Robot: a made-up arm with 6 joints. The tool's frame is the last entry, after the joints.
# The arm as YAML. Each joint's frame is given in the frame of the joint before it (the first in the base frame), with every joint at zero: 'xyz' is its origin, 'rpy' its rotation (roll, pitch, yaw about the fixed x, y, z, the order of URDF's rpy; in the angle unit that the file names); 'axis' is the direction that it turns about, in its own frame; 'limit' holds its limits. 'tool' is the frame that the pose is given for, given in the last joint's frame.
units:
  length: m
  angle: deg
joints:
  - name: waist
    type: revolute
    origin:
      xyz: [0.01, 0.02, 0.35]
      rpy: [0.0, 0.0, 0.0]
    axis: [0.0, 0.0, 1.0]
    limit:
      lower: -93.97
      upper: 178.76
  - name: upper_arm
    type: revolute
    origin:
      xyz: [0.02, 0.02, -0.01]
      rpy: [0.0, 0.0, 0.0]
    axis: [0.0, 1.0, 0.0]
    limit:
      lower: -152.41
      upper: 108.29
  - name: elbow
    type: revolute
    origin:
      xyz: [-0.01, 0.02, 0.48]
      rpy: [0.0, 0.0, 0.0]
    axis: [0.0, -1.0, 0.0]
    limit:
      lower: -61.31
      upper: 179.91
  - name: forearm
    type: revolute
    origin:
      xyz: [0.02, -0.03, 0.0]
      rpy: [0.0, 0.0, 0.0]
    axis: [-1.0, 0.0, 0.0]
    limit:
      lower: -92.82
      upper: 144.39
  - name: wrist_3
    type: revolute
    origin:
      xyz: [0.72, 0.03, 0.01]
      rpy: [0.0, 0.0, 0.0]
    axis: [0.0, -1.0, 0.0]
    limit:
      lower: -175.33
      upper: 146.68
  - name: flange
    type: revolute
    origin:
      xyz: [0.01, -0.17, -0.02]
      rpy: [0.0, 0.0, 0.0]
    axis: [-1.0, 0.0, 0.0]
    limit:
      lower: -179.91
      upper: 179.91
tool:
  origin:
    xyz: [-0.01, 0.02, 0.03]
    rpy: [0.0, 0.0, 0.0]
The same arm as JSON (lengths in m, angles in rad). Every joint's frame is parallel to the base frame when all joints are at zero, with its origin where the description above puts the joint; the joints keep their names.
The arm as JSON. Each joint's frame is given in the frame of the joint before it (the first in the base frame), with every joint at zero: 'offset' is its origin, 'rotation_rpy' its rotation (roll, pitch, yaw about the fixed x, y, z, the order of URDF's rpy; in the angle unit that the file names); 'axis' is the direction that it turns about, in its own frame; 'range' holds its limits. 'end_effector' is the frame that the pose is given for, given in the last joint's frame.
{"length_unit": "m", "angle_unit": "rad", "chain": [{"id": "waist", "offset": [0.01, 0.02, 0.35], "rotation_rpy": [0.0, 0.0, 0.0], "axis": [0.0, 0.0, 1.0], "range": [-1.6401, 3.12]}, {"id": "upper_arm", "offset": [0.02, 0.02, -0.01], "rotation_rpy": [0.0, 0.0, 0.0], "axis": [0.0, 1.0, 0.0], "range": [-2.6601, 1.89]}, {"id": "elbow", "offset": [-0.01, 0.02, 0.48], "rotation_rpy": [0.0, 0.0, 0.0], "axis": [0.0, -1.0, 0.0], "range": [-1.0701, 3.14]}, {"id": "forearm", "offset": [0.02, -0.03, 0.0], "rotation_rpy": [0.0, 0.0, 0.0], "axis": [-1.0, 0.0, 0.0], "range": [-1.62, 2.5201]}, {"id": "wrist_3", "offset": [0.72, 0.03, 0.01], "rotation_rpy": [0.0, 0.0, 0.0], "axis": [0.0, -1.0, 0.0], "range": [-3.0601, 2.56]}, {"id": "flange", "offset": [0.01, -0.17, -0.02], "rotation_rpy": [0.0, 0.0, 0.0], "axis": [-1.0, 0.0, 0.0], "range": [-3.14, 3.14]}], "end_effector": {"offset": [-0.01, 0.02, 0.03], "rotation_rpy": [0.0, 0.0, 0.0]}}
